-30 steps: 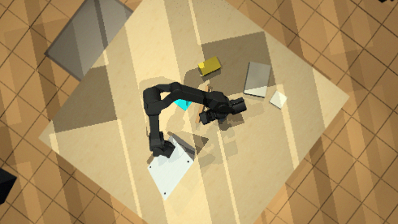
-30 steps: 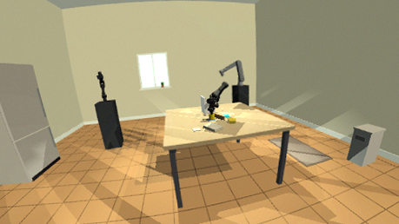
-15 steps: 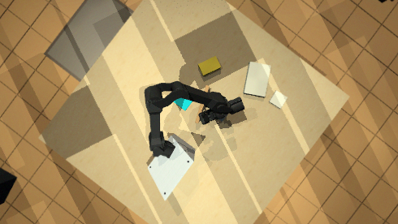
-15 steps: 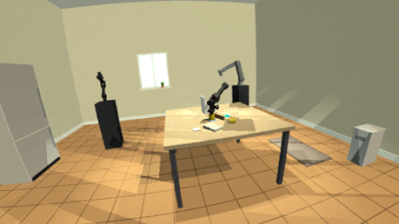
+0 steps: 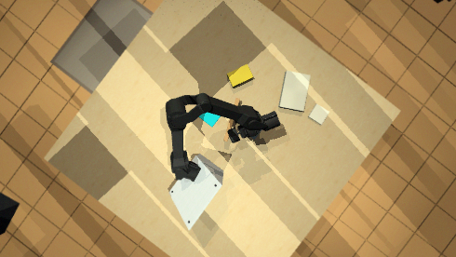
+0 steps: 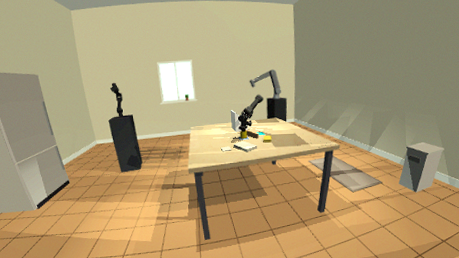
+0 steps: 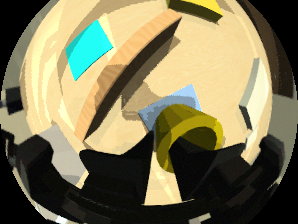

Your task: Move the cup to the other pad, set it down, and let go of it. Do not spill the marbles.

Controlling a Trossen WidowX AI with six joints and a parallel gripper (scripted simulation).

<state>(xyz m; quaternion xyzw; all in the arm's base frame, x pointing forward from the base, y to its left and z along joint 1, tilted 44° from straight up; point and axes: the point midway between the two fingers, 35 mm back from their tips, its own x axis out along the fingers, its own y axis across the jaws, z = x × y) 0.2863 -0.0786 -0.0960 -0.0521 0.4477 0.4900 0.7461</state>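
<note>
The light blue pad lies 3 cm ahead of my gripper tip, 2 cm to the right of it and 5 cm below it. Round my gripper tip: long wooden stick (9 cm to the left, 2 cm below); then yellow cup (2 cm ahead, 2 cm to the right); then cyan pad (2 cm behind, 19 cm to the left, 5 cm below).
</note>
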